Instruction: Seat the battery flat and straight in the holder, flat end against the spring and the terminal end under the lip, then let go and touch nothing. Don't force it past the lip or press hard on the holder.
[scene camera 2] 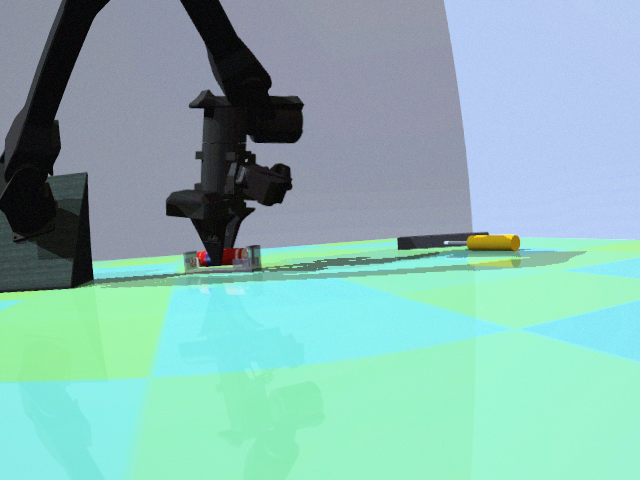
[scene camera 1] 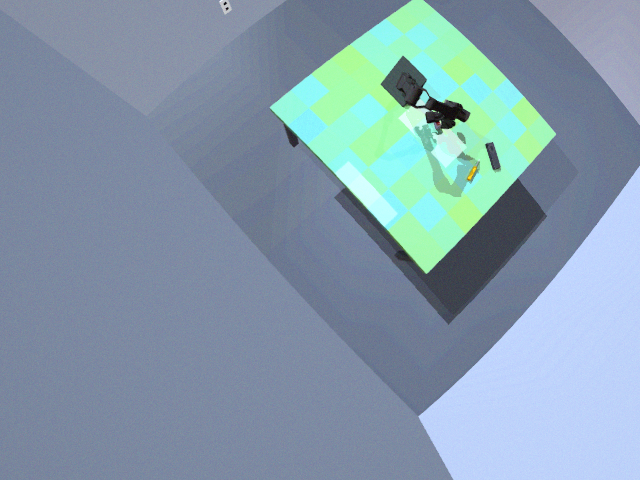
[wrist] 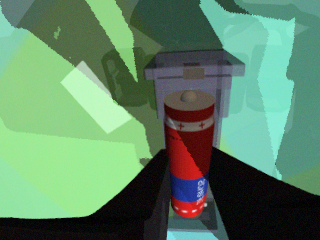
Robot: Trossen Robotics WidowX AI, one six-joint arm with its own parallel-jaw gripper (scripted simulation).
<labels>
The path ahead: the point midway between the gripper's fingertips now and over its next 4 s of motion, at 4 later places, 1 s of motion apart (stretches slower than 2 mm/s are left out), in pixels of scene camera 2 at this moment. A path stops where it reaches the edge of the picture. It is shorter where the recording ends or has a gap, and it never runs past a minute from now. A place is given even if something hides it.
My gripper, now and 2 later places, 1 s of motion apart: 221, 263; 226, 265; 225, 207
</labels>
